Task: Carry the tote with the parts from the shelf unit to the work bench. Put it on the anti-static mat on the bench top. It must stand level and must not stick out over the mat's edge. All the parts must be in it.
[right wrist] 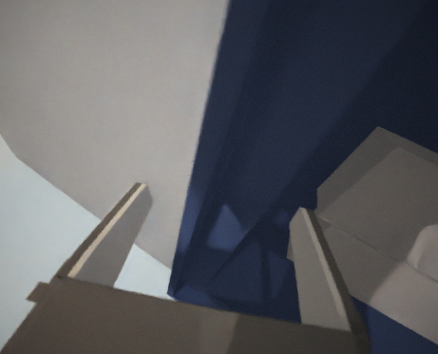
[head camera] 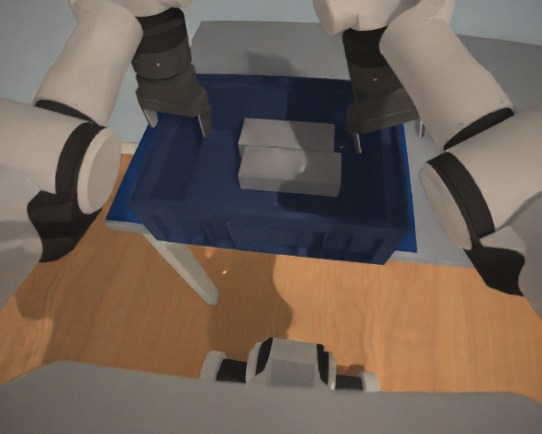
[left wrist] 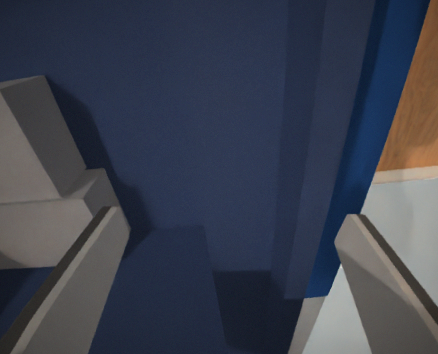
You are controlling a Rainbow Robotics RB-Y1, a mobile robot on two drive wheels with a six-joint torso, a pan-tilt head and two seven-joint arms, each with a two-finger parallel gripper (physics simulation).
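The dark blue tote is over the blue mat. In the head camera its front wall reaches lower than the mat's front edge; whether it rests flat there is unclear. Two grey block parts lie side by side in it, one nearer, one farther back. My left gripper is open, its fingers above and either side of the tote's left wall. My right gripper is open, fingers either side of the right wall.
The grey bench top extends behind the tote and to its right. A pale bench leg shows below the left front. Wooden floor lies in front of the bench. Both my forearms flank the tote.
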